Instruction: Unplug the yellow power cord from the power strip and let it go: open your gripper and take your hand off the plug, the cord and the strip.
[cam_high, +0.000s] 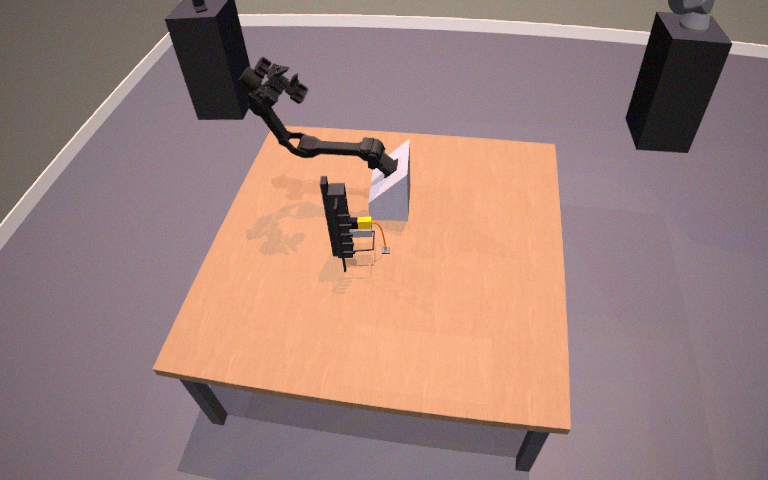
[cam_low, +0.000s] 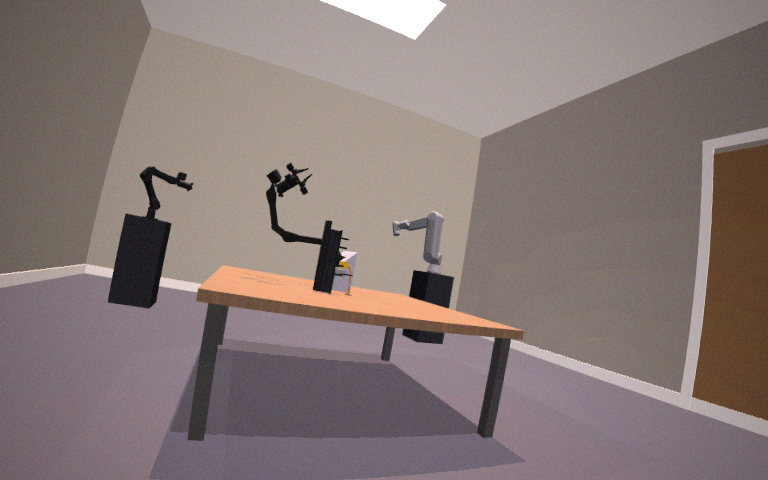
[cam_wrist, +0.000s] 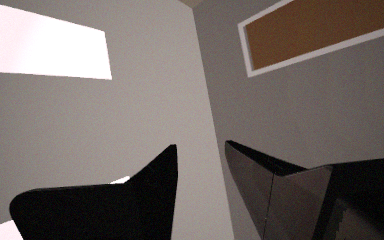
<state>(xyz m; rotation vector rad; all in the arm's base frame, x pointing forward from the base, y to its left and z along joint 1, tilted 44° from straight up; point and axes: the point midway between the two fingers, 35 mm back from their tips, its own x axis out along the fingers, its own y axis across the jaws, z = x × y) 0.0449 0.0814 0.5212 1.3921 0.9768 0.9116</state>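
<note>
Right now the yellow plug is 19 cm ahead of my gripper tip, 20 cm to the left of it and 46 cm below it. Round my gripper tip: thin black cord: 23 cm ahead, 25 cm to the left, 52 cm below.
</note>
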